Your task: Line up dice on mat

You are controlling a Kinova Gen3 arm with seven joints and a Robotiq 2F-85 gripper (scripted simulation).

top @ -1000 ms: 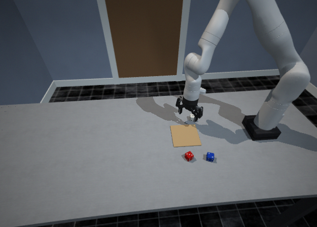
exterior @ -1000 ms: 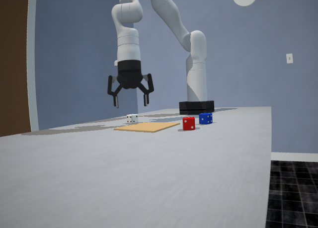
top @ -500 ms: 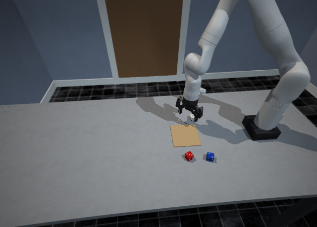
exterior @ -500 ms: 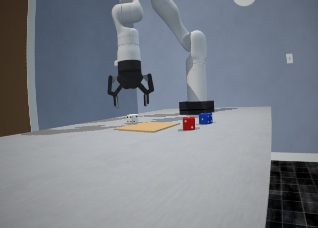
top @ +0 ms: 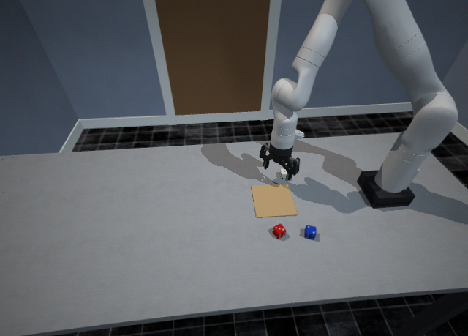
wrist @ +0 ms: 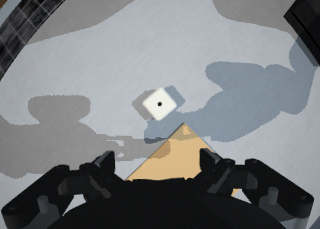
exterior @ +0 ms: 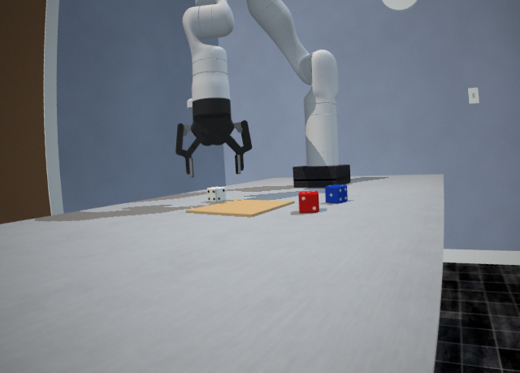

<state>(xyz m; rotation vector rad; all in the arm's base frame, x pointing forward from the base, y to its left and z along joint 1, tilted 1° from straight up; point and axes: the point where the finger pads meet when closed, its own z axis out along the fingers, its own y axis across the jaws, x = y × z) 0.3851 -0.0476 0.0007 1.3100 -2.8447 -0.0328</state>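
Now: the red die 2 cm ahead of my hand, 21 cm to the left of it and 5 cm below it. The rest, counted from my hand: white die 4 cm behind, 4 cm to the right, 5 cm below; then tan mat 2 cm ahead, 8 cm to the left, 6 cm below; then blue die 8 cm behind, 22 cm to the left, 5 cm below.
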